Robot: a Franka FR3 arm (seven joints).
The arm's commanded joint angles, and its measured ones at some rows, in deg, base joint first. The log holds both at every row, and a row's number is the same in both.
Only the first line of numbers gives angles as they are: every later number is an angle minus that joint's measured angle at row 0.
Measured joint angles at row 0: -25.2 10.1 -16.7 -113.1 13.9 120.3 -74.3
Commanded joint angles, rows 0 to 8: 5.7 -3.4 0.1 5.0 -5.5 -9.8 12.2; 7.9 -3.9 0.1 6.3 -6.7 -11.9 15.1; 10.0 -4.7 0.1 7.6 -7.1 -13.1 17.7; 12.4 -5.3 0.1 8.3 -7.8 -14.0 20.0; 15.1 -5.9 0.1 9.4 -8.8 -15.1 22.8; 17.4 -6.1 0.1 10.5 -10.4 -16.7 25.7; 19.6 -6.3 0.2 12.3 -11.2 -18.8 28.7; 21.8 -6.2 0.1 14.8 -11.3 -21.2 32.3; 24.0 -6.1 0.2 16.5 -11.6 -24.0 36.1
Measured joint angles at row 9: 18.3 -6.2 0.7 10.9 -9.5 -16.7 26.9
